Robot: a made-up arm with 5 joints.
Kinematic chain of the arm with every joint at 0, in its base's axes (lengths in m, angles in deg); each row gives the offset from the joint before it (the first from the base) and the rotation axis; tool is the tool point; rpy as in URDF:
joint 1: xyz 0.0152 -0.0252 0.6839 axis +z
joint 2: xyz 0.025 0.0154 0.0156 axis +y
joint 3: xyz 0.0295 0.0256 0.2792 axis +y
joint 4: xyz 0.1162 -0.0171 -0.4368 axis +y
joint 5: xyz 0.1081 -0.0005 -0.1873 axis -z
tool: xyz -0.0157 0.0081 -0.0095 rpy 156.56 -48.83 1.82
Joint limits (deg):
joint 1: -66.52..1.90
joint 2: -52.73..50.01
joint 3: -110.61..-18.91
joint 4: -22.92..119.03
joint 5: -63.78..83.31
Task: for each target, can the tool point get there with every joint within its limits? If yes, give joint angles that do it. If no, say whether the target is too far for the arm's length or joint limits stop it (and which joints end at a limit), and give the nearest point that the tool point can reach.
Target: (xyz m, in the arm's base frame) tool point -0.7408 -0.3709 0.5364
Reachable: no: joint limits stop it (at a limit: joint 1, joint 2, joint 3, joint 5) | nearest point -0.0698 -0.0151 0.4498 | short by 0.764 m
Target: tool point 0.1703 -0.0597 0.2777
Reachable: yes | joints -27.30 40.71 -34.75 62.84 47.83
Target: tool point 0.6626 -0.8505 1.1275
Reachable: no: too far | nearest point 0.5433 -0.6985 1.0467 | short by 0.209 m
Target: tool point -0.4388 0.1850 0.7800
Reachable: no: joint limits stop it (at a limit: joint 1, joint 2, joint 3, joint 4, joint 5) | nearest point -0.0515 0.0125 0.5360 | short by 0.489 m
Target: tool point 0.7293 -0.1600 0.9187
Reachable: yes | joints -12.88 1.72 -75.41 21.25 -13.01
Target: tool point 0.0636 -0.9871 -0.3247
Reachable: no: too far | nearest point 0.2575 -0.5507 0.2680 | short by 0.761 m
